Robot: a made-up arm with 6 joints.
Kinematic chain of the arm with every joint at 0, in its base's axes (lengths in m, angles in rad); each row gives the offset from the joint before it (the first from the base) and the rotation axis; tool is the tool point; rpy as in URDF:
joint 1: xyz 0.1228 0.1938 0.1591 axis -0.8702 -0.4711 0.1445
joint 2: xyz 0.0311 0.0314 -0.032 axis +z
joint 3: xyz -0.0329 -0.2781 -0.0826 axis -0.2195 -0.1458 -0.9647
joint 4: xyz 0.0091 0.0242 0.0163 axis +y
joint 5: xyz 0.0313 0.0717 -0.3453 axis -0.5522 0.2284 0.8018
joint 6: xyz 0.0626 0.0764 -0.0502 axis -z
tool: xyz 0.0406 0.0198 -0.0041 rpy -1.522 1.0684 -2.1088
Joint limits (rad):
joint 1: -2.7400..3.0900
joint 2: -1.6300..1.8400
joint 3: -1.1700..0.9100
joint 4: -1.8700..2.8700
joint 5: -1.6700..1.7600
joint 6: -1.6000..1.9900
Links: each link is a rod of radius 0.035 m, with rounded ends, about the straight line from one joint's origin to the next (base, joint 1, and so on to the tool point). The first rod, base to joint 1, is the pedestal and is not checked.
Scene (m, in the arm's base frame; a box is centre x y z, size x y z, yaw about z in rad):
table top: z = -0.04
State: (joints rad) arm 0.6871 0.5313 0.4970 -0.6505 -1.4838 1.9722
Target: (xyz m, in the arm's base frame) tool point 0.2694 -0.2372 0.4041
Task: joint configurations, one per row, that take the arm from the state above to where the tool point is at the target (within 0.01 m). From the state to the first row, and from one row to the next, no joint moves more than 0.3 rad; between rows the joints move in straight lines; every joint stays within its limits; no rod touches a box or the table.
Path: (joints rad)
1: 0.7033 0.2595 0.4896 -0.7750 -1.4884 1.9766
2: 0.7196 -0.0123 0.4823 -0.8995 -1.4931 1.9811
3: 0.7358 -0.2841 0.4749 -1.0240 -1.4977 1.9855
4: 0.7520 -0.5559 0.4675 -1.1485 -1.5023 1.9900

